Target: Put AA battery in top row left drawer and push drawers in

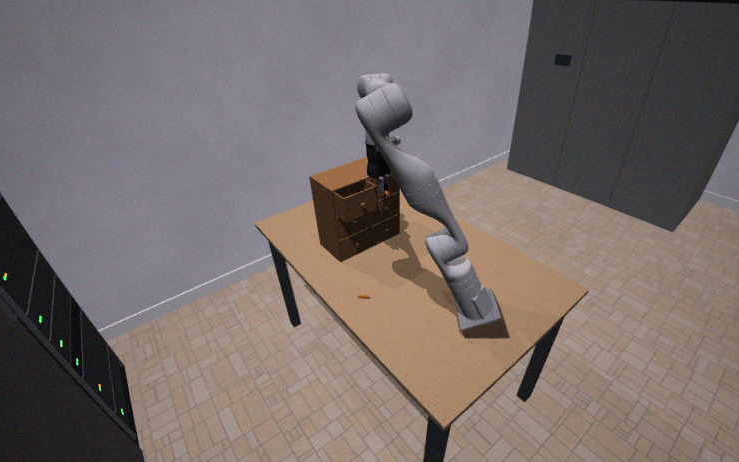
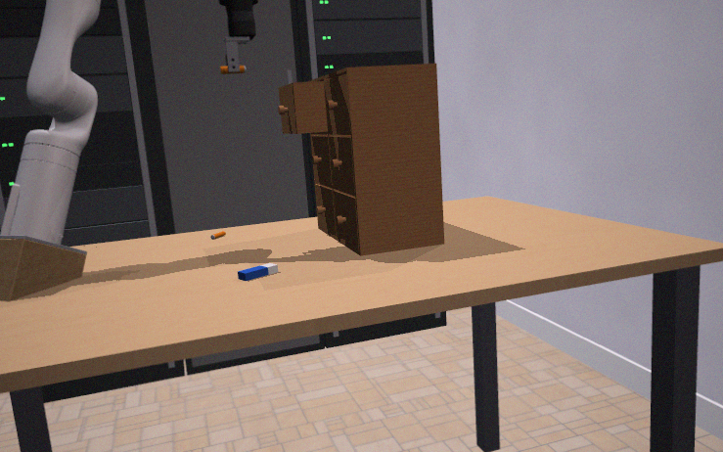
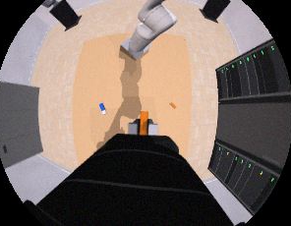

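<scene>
Now: the orange AA battery 10 mm below my hand. The rest, counted from my hand: white eraser 40 mm behind, 240 mm to the right, 370 mm below.
</scene>
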